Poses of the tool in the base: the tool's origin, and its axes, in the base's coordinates. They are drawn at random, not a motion.
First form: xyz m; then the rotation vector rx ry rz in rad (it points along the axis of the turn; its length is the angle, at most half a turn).
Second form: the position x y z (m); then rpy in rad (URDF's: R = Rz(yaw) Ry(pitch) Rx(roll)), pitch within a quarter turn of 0, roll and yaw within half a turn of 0. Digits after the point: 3 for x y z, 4 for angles.
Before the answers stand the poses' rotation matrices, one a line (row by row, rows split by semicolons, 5 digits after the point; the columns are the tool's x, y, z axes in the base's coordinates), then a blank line. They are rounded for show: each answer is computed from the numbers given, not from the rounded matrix.
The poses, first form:
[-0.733 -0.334 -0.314 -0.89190 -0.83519 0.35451]
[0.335 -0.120 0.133 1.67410 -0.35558 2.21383]
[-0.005 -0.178 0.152 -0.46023 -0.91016 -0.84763]
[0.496 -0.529 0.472 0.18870 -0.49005 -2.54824]
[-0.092 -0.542 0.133 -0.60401 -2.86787 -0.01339]
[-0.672 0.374 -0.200 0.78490 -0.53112 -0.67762]
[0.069 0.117 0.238 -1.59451 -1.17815 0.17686]
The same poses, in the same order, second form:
0.64100 0.05853 -0.76530; 0.59116 0.59829 0.54090; 0.48953 -0.79914 0.34891
-0.24666 -0.41396 0.87624; 0.11874 -0.91028 -0.39661; 0.96180 0.00621 0.27368
0.33348 0.80062 -0.49779; -0.43964 0.59915 0.66913; 0.83397 -0.00429 0.55179
-0.84804 0.47801 -0.22878; -0.52877 -0.79190 0.30544; -0.03516 0.38000 0.92432
-0.89386 0.39982 -0.20286; 0.39791 0.91595 0.05196; 0.20659 -0.03428 -0.97783
0.66944 0.34850 -0.65605; -0.72030 0.52051 -0.45851; 0.18168 0.77950 0.59947
0.49579 0.58621 -0.64074; 0.74851 0.08568 0.65757; 0.44037 -0.80561 -0.39631

[-0.733 -0.334 -0.314 -1.1591 -0.5116 0.7450]
[0.335 -0.120 0.133 0.0227 -1.2935 2.6930]
[-0.005 -0.178 0.152 -0.0078 -0.9863 -0.9219]
[0.496 -0.529 0.472 0.3900 0.0352 -2.5841]
[-0.092 -0.542 0.133 -3.1066 -0.2081 2.7228]
[-0.672 0.374 -0.200 0.9152 -0.1827 -0.8220]
[0.069 0.117 0.238 -2.0280 -0.4560 0.9858]

